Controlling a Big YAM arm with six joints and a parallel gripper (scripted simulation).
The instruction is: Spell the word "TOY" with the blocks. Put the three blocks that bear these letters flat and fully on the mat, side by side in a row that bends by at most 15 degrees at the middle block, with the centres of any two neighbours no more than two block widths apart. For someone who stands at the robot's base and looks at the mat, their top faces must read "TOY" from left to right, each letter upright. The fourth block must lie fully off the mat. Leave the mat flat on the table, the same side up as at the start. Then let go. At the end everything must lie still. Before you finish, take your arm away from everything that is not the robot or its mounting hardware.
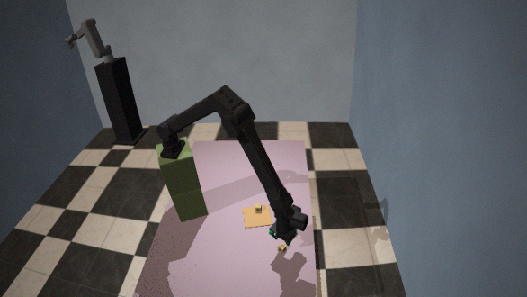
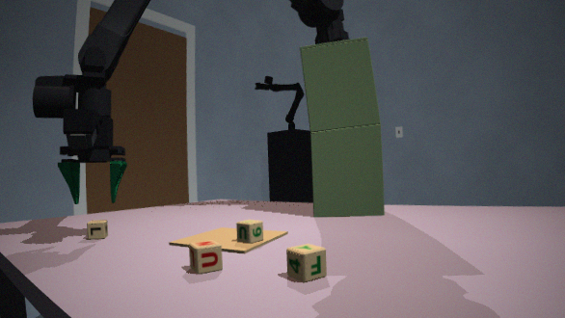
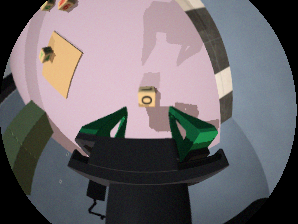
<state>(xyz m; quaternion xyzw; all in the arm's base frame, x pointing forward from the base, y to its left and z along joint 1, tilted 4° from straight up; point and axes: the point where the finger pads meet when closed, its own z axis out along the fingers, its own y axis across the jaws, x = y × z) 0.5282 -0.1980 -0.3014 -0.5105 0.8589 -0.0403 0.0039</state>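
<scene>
Now: the black-lettered block 60 mm below my hand. Also, from my hand: letter block (410 mm to the left, 80 mm behind, 60 mm below); tan mat (200 mm to the left, 150 mm behind, 70 mm below).
</scene>
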